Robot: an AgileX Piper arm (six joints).
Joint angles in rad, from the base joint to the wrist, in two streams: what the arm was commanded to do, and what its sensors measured. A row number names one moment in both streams.
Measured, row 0: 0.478 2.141 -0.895 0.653 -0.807 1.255
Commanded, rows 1 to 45: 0.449 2.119 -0.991 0.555 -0.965 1.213; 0.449 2.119 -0.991 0.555 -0.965 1.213; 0.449 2.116 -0.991 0.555 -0.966 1.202; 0.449 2.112 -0.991 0.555 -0.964 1.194; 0.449 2.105 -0.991 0.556 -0.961 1.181; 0.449 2.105 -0.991 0.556 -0.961 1.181; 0.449 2.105 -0.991 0.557 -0.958 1.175; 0.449 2.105 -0.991 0.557 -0.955 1.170; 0.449 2.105 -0.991 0.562 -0.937 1.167; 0.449 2.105 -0.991 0.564 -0.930 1.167; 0.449 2.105 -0.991 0.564 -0.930 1.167; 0.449 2.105 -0.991 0.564 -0.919 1.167; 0.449 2.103 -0.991 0.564 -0.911 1.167; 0.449 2.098 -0.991 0.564 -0.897 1.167; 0.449 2.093 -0.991 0.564 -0.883 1.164; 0.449 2.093 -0.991 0.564 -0.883 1.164; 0.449 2.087 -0.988 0.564 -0.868 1.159; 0.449 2.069 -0.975 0.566 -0.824 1.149; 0.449 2.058 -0.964 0.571 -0.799 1.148; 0.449 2.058 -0.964 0.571 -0.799 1.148; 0.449 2.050 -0.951 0.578 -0.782 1.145; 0.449 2.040 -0.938 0.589 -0.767 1.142; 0.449 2.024 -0.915 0.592 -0.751 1.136; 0.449 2.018 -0.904 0.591 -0.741 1.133; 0.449 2.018 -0.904 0.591 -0.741 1.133; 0.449 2.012 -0.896 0.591 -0.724 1.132; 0.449 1.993 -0.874 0.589 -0.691 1.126; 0.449 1.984 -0.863 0.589 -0.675 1.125; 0.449 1.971 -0.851 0.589 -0.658 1.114; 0.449 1.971 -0.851 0.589 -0.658 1.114; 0.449 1.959 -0.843 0.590 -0.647 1.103; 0.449 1.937 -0.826 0.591 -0.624 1.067; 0.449 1.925 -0.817 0.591 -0.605 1.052; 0.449 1.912 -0.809 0.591 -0.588 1.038; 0.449 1.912 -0.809 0.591 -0.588 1.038; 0.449 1.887 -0.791 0.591 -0.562 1.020; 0.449 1.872 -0.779 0.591 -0.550 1.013; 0.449 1.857 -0.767 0.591 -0.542 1.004; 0.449 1.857 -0.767 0.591 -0.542 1.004; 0.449 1.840 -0.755 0.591 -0.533 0.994; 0.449 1.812 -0.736 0.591 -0.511 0.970; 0.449 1.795 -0.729 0.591 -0.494 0.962; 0.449 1.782 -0.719 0.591 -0.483 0.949; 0.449 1.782 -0.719 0.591 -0.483 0.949; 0.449 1.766 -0.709 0.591 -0.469 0.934
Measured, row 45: 0.451 1.797 -0.720 0.602 -0.496 0.970
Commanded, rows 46 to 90: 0.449 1.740 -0.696 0.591 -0.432 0.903; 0.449 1.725 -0.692 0.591 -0.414 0.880; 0.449 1.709 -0.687 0.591 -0.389 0.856; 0.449 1.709 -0.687 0.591 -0.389 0.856; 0.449 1.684 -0.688 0.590 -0.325 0.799; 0.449 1.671 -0.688 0.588 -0.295 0.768; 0.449 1.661 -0.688 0.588 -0.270 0.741; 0.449 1.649 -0.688 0.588 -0.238 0.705; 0.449 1.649 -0.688 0.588 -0.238 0.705; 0.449 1.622 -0.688 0.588 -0.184 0.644; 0.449 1.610 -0.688 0.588 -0.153 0.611; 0.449 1.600 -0.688 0.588 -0.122 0.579; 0.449 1.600 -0.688 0.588 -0.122 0.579; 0.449 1.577 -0.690 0.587 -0.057 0.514; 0.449 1.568 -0.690 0.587 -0.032 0.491; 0.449 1.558 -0.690 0.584 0.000 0.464; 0.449 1.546 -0.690 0.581 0.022 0.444; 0.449 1.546 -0.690 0.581 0.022 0.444; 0.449 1.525 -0.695 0.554 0.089 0.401; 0.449 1.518 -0.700 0.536 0.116 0.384; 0.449 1.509 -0.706 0.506 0.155 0.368; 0.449 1.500 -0.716 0.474 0.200 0.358; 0.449 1.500 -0.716 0.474 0.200 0.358; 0.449 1.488 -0.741 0.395 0.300 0.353; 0.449 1.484 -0.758 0.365 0.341 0.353; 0.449 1.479 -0.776 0.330 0.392 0.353; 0.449 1.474 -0.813 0.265 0.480 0.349; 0.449 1.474 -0.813 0.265 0.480 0.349; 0.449 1.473 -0.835 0.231 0.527 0.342; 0.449 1.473 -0.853 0.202 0.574 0.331; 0.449 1.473 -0.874 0.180 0.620 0.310; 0.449 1.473 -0.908 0.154 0.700 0.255; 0.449 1.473 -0.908 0.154 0.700 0.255; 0.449 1.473 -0.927 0.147 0.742 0.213; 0.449 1.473 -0.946 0.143 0.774 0.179; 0.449 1.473 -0.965 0.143 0.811 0.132; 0.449 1.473 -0.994 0.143 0.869 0.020; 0.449 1.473 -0.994 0.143 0.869 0.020; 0.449 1.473 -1.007 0.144 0.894 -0.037; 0.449 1.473 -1.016 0.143 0.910 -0.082; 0.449 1.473 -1.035 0.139 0.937 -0.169; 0.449 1.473 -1.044 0.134 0.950 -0.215; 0.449 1.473 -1.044 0.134 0.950 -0.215; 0.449 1.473 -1.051 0.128 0.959 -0.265; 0.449 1.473 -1.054 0.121 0.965 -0.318
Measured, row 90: 0.451 1.483 -1.037 0.141 0.928 -0.175
